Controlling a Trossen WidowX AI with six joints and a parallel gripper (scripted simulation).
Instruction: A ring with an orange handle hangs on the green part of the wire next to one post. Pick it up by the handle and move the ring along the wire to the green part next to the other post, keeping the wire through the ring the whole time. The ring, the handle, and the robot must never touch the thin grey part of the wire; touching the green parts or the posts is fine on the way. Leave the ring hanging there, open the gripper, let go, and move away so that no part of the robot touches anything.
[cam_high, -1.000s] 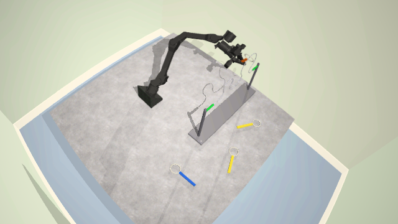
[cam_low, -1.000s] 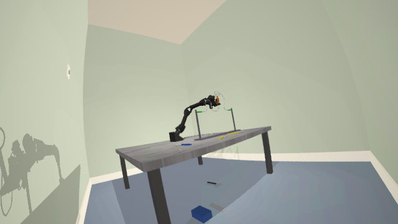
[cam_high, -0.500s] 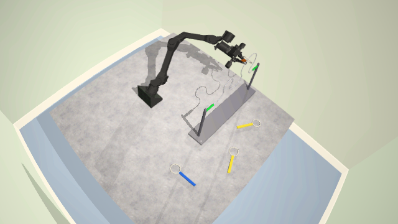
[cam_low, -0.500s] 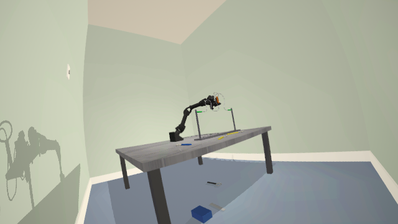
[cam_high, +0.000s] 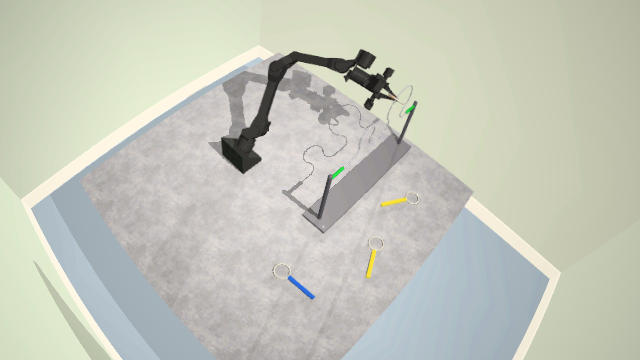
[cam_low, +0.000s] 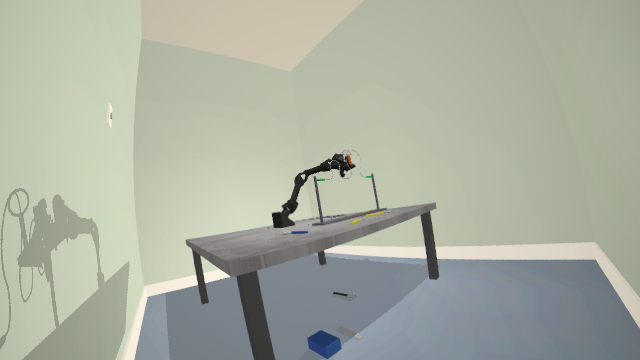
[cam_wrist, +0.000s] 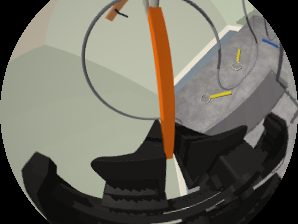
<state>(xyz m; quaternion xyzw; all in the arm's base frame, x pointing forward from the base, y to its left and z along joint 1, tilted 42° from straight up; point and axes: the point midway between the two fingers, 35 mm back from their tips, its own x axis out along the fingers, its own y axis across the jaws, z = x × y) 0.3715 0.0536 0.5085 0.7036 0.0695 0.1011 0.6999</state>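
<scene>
Now: gripper tip 70 mm to the left of the orange-handled ring and 60 mm below it. The rest, counted from my gripper tip: blue-handled ring 40 mm ahead, 690 mm to the right, 350 mm below; then blue box 210 mm ahead, 770 mm to the right, 830 mm below.
</scene>
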